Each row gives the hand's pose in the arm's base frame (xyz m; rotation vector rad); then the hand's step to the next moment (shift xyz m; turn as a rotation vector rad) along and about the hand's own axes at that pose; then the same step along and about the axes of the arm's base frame.
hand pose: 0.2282 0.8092 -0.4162 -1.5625 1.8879 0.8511
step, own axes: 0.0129 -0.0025 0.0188 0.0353 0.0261 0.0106
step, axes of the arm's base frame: 0.0004 0.0056 -0.0222 -0.0319 -0.0113 -0.0299
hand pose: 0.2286 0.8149 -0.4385 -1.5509 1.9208 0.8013
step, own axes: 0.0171 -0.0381 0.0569 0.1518 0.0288 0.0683
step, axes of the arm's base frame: 0.0365 0.0243 -0.0553 -0.0546 -0.0454 -0.1533
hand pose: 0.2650 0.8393 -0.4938 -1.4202 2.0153 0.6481
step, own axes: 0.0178 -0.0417 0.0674 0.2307 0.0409 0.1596
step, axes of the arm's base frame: 0.0471 0.0208 -0.0628 -0.0701 -0.0320 -0.2728
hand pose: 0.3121 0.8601 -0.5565 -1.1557 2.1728 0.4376
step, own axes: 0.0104 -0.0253 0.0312 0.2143 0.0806 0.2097
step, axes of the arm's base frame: 0.0283 -0.0034 -0.0301 -0.0773 0.0280 -0.2994
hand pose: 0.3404 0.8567 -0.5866 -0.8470 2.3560 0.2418
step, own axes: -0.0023 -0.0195 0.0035 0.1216 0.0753 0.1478
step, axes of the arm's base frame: 0.0153 -0.0127 -0.0007 -0.0483 0.0493 -0.1938
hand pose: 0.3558 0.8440 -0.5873 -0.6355 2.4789 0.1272
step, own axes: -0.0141 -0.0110 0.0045 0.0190 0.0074 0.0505
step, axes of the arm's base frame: 0.0176 -0.0029 0.0046 0.0084 0.0100 -0.0529
